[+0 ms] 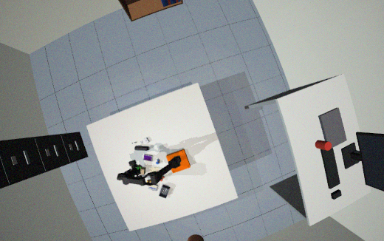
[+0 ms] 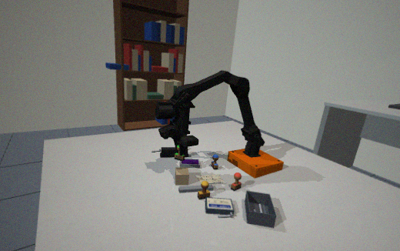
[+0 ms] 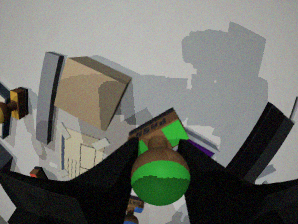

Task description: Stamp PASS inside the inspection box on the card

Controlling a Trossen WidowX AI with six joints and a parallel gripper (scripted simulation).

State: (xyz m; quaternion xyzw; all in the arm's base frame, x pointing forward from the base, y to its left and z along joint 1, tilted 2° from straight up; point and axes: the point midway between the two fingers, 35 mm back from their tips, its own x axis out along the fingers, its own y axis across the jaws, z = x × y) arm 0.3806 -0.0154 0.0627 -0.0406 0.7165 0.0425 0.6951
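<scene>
The purple ink pad lies 8 cm behind my gripper tip, 5 cm to the right of it and 8 cm below it. The rest, counted from my gripper tip: grey bar 2 cm behind, 14 cm to the left, 8 cm below; pale card 11 cm behind, 10 cm to the left, 9 cm below; tan block 1 cm ahead, 7 cm to the left, 6 cm below.
</scene>
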